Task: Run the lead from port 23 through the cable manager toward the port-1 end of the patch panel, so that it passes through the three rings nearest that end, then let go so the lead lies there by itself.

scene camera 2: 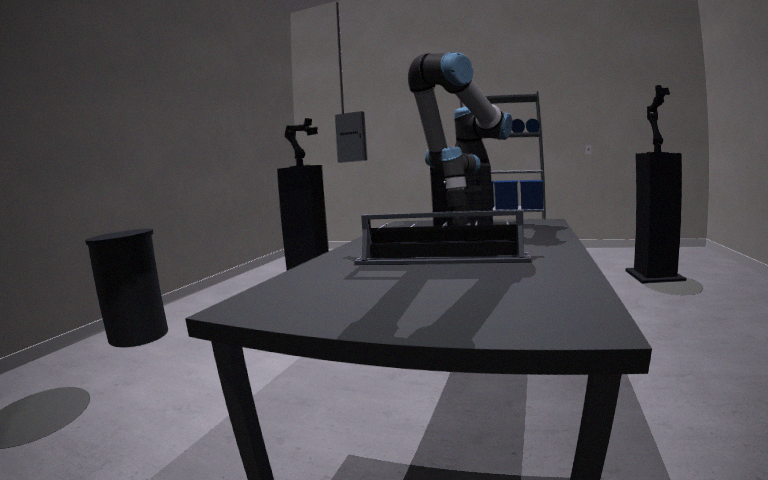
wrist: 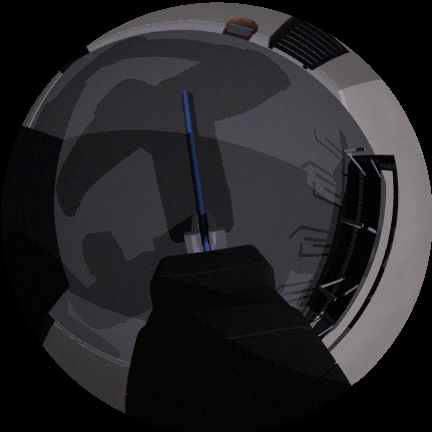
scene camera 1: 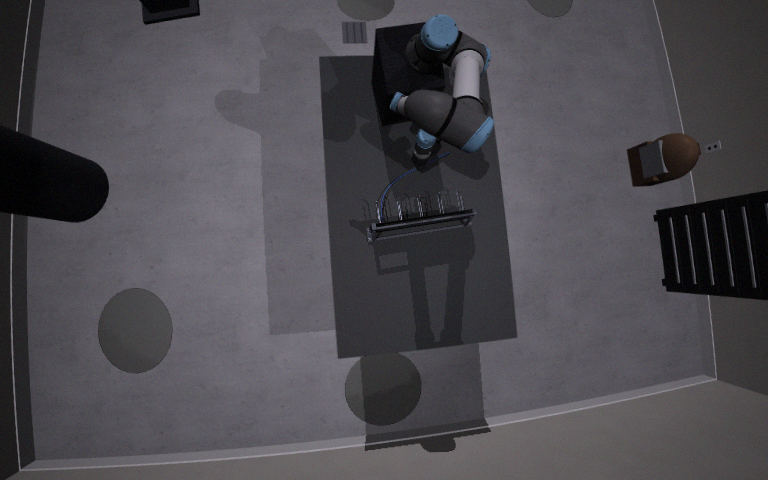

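The blue lead (scene camera 1: pixel 397 178) (wrist: pixel 194 160) rises from the left end of the patch panel (scene camera 1: pixel 421 221) (scene camera 2: pixel 443 233) in scene camera 1 and curves up and right to my gripper (scene camera 1: pixel 419 164) (wrist: pixel 202 222). The gripper is shut on the lead, some way from the panel on the robot's side. The lead's free end extends past the fingers over the table. The cable manager's rings (scene camera 1: pixel 441 202) (wrist: pixel 352 223) stand along the panel's robot side; the lead's held part is outside them. Port numbers are unreadable. In scene camera 2 the panel hides the fingertips and lead.
The panel's frame (scene camera 1: pixel 472 213) (scene camera 2: pixel 365 237) stands across the dark table (scene camera 1: pixel 424 316) (scene camera 2: pixel 396 305). The robot's black base block (scene camera 1: pixel 390 84) is at the table's far end. A black bin (scene camera 2: pixel 129 288) and two pedestals (scene camera 2: pixel 303 215) (scene camera 2: pixel 656 215) stand off the table.
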